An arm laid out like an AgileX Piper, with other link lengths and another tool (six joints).
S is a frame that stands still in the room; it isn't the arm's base.
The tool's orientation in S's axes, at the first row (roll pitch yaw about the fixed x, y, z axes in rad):
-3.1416, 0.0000, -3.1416
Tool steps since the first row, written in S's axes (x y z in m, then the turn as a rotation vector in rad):
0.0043, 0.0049, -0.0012, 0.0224, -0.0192, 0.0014
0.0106, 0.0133, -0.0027, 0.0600, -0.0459, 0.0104
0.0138, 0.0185, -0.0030, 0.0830, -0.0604, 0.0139
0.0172, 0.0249, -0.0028, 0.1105, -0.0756, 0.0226
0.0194, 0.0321, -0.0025, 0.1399, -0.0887, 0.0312
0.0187, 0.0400, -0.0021, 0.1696, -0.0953, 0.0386
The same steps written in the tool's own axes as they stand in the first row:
-0.0043, 0.0049, 0.0012, -0.0224, -0.0192, -0.0014
-0.0106, 0.0133, 0.0027, -0.0600, -0.0459, -0.0104
-0.0138, 0.0185, 0.0030, -0.0830, -0.0604, -0.0139
-0.0172, 0.0249, 0.0028, -0.1105, -0.0756, -0.0226
-0.0194, 0.0321, 0.0025, -0.1399, -0.0887, -0.0312
-0.0187, 0.0400, 0.0021, -0.1696, -0.0953, -0.0386

